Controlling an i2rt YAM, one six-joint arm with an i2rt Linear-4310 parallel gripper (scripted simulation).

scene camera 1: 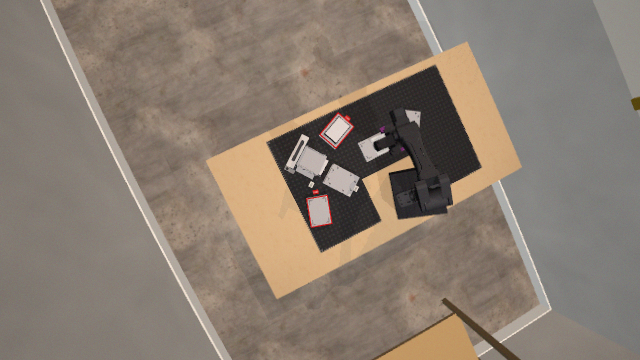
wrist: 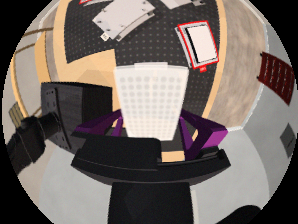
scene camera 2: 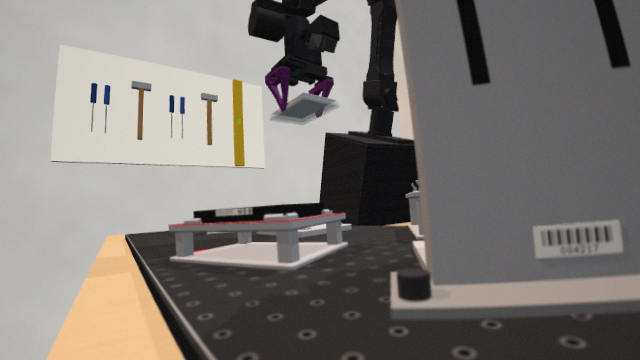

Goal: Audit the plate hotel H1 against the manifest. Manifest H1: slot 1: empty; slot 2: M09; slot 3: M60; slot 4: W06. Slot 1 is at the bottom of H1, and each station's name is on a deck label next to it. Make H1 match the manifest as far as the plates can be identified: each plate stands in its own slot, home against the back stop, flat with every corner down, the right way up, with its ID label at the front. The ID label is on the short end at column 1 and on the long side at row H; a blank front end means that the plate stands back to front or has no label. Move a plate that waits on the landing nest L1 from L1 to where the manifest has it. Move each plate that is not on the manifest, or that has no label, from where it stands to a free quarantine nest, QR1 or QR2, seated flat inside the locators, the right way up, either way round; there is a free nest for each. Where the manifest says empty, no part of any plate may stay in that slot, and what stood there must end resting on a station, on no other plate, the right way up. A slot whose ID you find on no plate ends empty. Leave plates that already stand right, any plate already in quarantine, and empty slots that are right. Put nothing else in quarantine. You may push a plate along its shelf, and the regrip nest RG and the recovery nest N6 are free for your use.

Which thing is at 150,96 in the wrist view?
A white well plate.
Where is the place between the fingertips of my gripper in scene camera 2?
At 302,114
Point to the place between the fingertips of my gripper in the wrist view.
At 150,111
